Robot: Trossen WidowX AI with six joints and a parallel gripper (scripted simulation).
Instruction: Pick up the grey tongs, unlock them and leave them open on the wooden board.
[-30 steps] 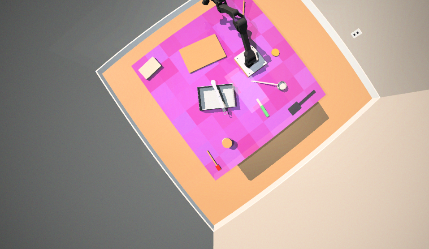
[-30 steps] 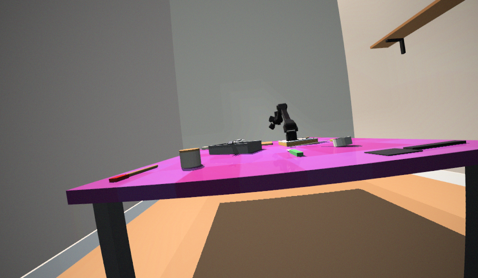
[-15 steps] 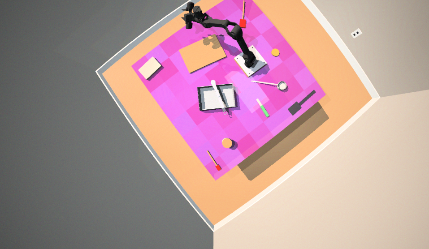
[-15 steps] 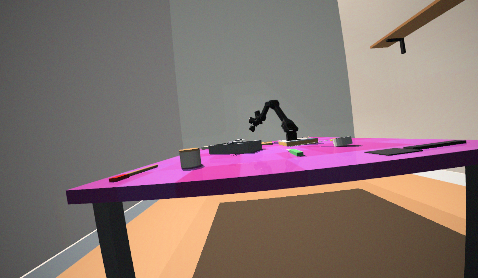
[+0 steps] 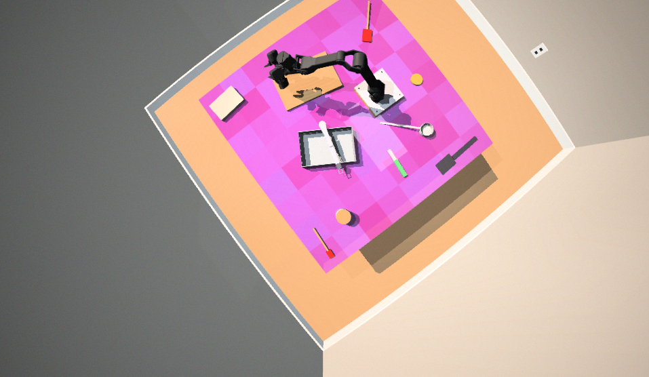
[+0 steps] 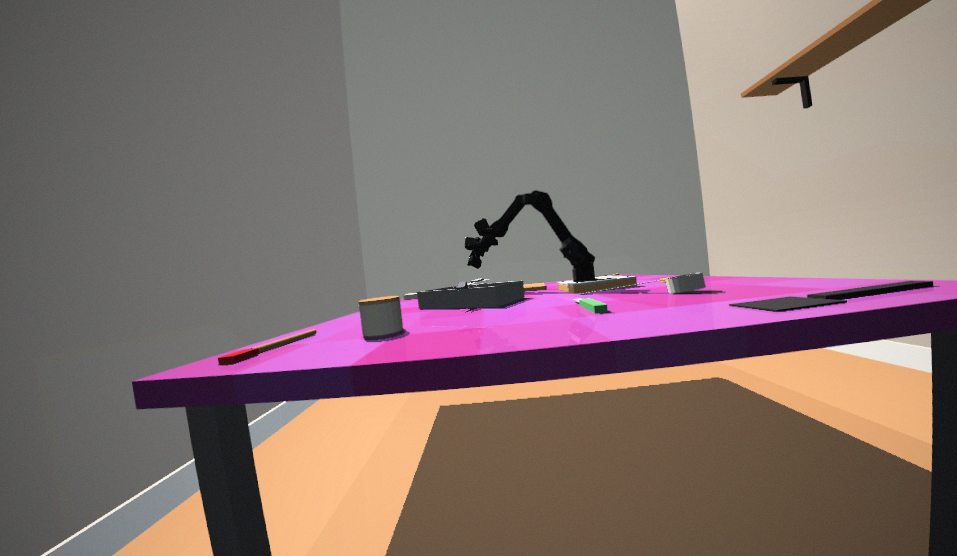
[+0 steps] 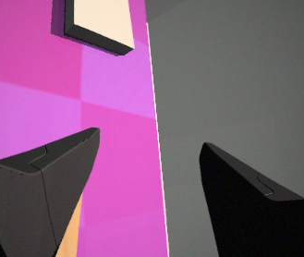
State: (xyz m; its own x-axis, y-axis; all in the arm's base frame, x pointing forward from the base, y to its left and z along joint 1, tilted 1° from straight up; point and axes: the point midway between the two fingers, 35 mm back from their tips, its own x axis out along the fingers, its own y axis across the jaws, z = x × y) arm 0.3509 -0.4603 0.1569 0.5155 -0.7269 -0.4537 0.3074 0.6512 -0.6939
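The roasting tin is 500 mm to the left of my gripper tip, 140 mm below it and 40 mm ahead of it. Also, from my gripper tip: beige block (270 mm ahead, 150 mm below, 120 mm to the right); green-ended tool (830 mm to the left, 190 mm behind, 160 mm below); wooden board (160 mm below, 160 mm behind, 120 mm to the left).
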